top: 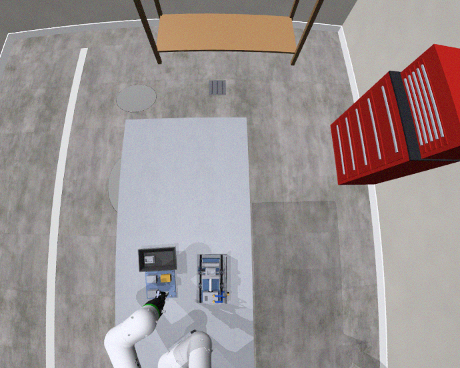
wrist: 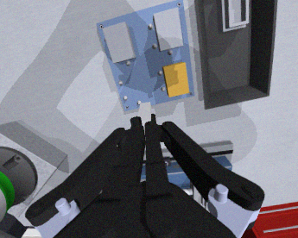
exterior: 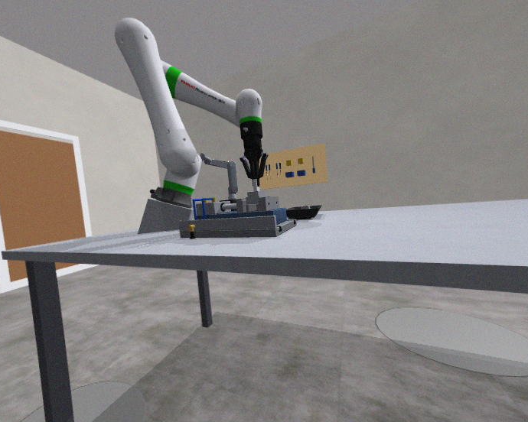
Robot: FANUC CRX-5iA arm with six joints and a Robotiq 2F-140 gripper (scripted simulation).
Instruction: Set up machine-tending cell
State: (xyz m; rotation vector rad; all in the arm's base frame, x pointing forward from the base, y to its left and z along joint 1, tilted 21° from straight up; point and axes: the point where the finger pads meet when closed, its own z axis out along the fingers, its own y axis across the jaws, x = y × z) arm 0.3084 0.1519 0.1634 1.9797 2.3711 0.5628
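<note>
Now: hand 170 mm short of the black work stop rod, 180 mm to the left of it and 60 mm above it. Also, from my hand: blue infeed plate: 70 mm to the left, 150 mm below; then hose-end block: 20 mm ahead, 260 mm to the right, 70 mm below; then brass blank: 60 mm ahead, 40 mm to the left, 120 mm below.
</note>
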